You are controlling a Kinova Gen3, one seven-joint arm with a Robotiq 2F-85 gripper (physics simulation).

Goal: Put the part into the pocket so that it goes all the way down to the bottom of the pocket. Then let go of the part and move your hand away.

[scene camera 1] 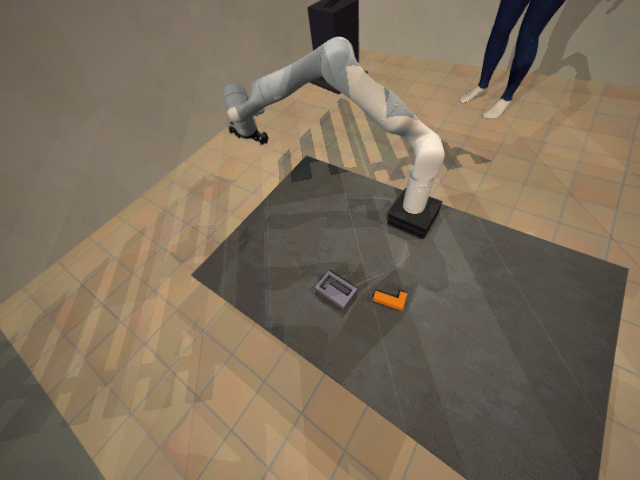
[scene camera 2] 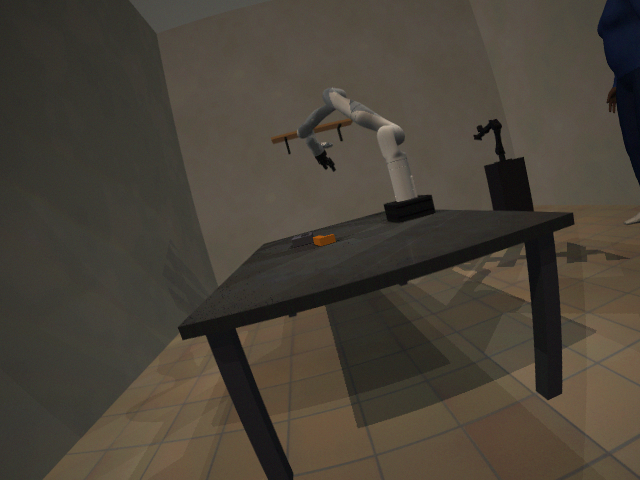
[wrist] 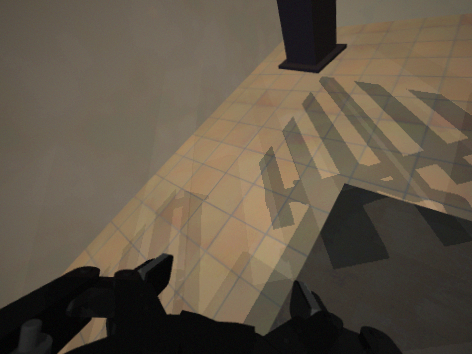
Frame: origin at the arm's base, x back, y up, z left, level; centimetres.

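Seen in the pictures: gripper, between the fingertips: (scene camera 1: 250, 139) (scene camera 2: 330, 169) (wrist: 230, 281); arm's base, origin of its link: (scene camera 1: 413, 205) (scene camera 2: 406, 199).
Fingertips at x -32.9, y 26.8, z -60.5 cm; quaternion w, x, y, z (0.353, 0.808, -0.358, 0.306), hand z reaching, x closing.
Observation:
Offsets run from my fingertips to a thing's top centre. Level surfaces: height alone.
The orange L-shaped part {dy -31.7, dx -4.6, dz +77.4 cm} (scene camera 1: 390, 299) (scene camera 2: 324, 240) lies flat on the dark table {dy -34.7 cm} (scene camera 1: 491, 335) (scene camera 2: 392, 245). The grey block with the pocket {dy -31.1, dx -16.1, dz +60.4 cm} (scene camera 1: 340, 298) (scene camera 2: 301, 240) sits close by, to the left of the part in both scene views and apart from it. The pocket is L-shaped, opens upward and looks empty. My gripper (scene camera 1: 248, 136) (scene camera 2: 328, 166) (wrist: 230, 281) is open and empty. It is high in the air, well above table height and far from the part and the block. The part and the block do not show in the wrist view.
The arm's black base (scene camera 1: 415, 217) (scene camera 2: 409, 208) stands at the table's edge. A dark pedestal (scene camera 1: 336, 31) (scene camera 2: 509, 183) (wrist: 309, 35) stands on the floor beyond the table. A wooden wall shelf (scene camera 2: 284, 137) hangs behind the arm. A person (scene camera 1: 527, 46) (scene camera 2: 625, 77) stands off to the right.

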